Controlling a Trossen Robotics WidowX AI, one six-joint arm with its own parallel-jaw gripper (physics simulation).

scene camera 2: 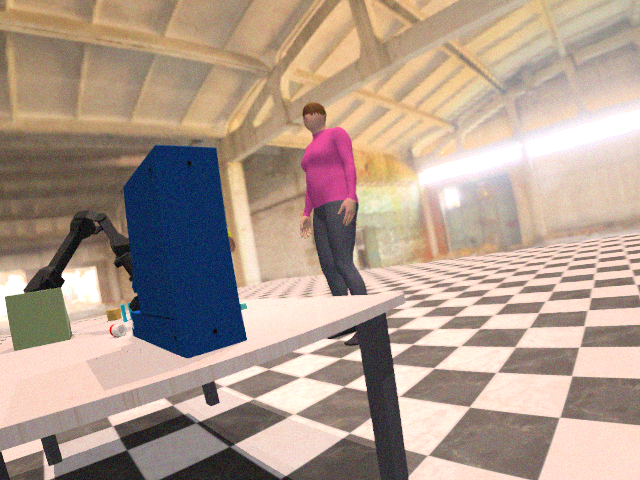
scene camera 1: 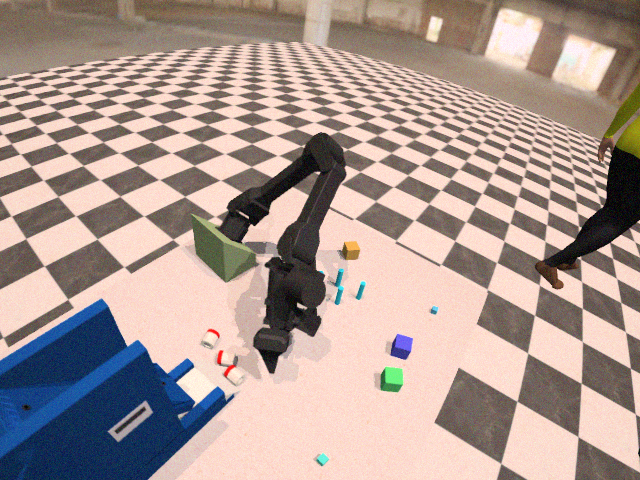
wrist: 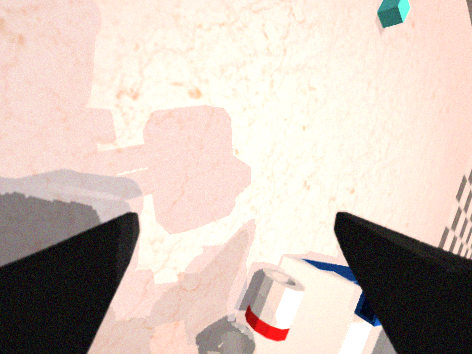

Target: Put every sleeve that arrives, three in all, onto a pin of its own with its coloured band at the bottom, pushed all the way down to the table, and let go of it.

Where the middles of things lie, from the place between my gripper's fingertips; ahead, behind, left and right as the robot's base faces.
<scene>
I see the blue dispenser (scene camera 1: 82, 396) 80 mm behind my hand, 270 mm to the right of it and 130 mm above it.
</scene>
